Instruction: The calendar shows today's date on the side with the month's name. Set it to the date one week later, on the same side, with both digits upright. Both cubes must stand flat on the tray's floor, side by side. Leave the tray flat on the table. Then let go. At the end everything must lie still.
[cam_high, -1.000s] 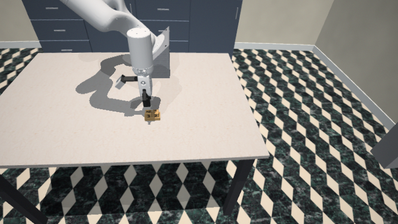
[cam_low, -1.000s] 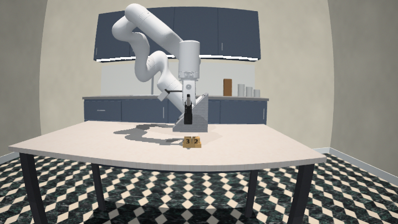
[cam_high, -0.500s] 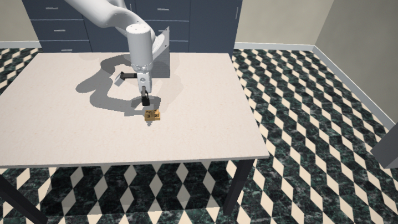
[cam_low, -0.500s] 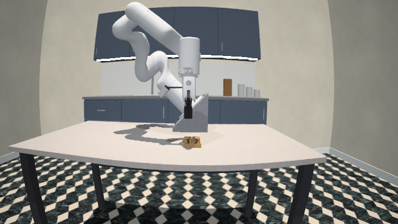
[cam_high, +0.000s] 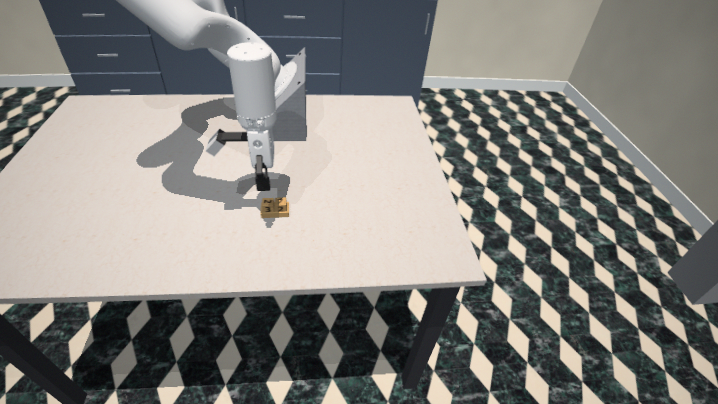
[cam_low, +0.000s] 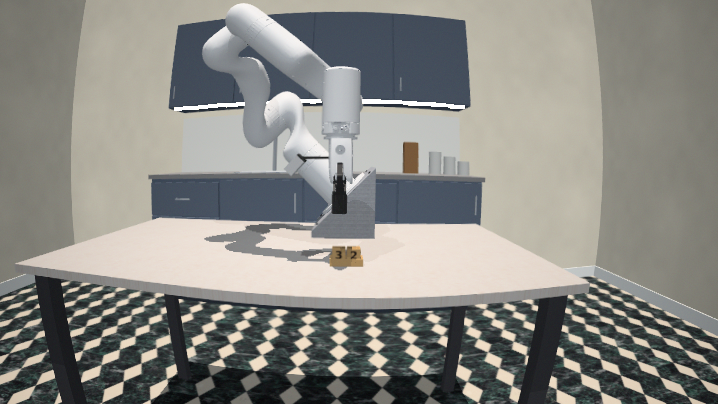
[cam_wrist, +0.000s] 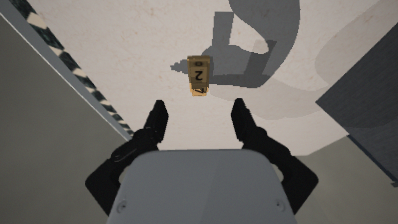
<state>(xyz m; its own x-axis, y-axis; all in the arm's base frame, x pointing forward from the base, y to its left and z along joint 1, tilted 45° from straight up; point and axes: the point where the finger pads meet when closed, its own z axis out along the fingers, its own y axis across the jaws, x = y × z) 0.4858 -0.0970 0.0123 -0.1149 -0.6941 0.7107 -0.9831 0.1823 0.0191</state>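
The wooden tray lies 20 mm to the left of my hand and 120 mm below it.
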